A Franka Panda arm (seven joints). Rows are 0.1 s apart.
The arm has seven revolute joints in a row. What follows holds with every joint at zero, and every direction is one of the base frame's.
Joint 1 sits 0.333 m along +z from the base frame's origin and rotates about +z.
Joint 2 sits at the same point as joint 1 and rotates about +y.
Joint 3 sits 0.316 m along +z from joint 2 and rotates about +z.
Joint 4 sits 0.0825 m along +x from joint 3 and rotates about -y.
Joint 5 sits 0.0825 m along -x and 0.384 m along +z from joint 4 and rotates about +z.
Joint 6 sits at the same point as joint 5 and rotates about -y.
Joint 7 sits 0.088 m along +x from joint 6 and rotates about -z.
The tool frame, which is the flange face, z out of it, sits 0.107 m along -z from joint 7; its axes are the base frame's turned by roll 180, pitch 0 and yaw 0 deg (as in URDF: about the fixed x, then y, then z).
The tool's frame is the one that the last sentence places.
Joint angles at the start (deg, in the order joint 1, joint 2, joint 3, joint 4, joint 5, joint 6, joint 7): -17.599 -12.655 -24.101 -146.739 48.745 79.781 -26.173
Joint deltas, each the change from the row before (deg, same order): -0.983 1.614 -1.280 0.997 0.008 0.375 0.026; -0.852 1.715 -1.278 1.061 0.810 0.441 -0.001; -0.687 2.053 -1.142 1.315 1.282 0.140 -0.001; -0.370 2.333 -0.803 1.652 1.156 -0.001 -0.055; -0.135 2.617 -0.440 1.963 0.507 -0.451 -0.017
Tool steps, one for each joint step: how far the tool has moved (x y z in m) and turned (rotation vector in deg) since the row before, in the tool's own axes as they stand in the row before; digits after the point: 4 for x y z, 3 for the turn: 0.0035 0.0087 -0.0154 0.777 2.158 1.340; 0.0050 0.0074 -0.0151 1.323 2.471 1.215; 0.0070 0.0060 -0.0138 1.561 2.219 1.204; 0.0093 0.0040 -0.0111 0.973 1.616 1.012; 0.0105 0.0031 -0.0076 0.109 0.515 1.025
